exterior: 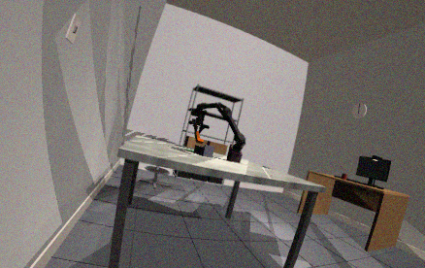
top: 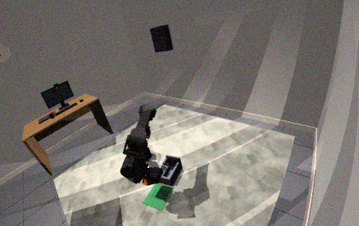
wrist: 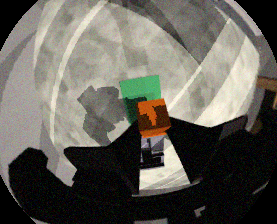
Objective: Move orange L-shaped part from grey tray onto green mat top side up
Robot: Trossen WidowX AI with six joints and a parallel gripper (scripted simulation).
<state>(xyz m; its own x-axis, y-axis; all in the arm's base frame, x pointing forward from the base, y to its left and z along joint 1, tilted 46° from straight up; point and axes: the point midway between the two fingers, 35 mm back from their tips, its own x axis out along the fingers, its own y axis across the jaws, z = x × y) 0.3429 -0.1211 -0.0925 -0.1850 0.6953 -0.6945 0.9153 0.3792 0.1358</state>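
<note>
The green mat lies 1 cm behind my gripper tip, 1 cm to the left of it and 17 cm below it. Round my gripper tip: orange L-shaped part: 3 cm behind, 2 cm to the left, 3 cm below.
</note>
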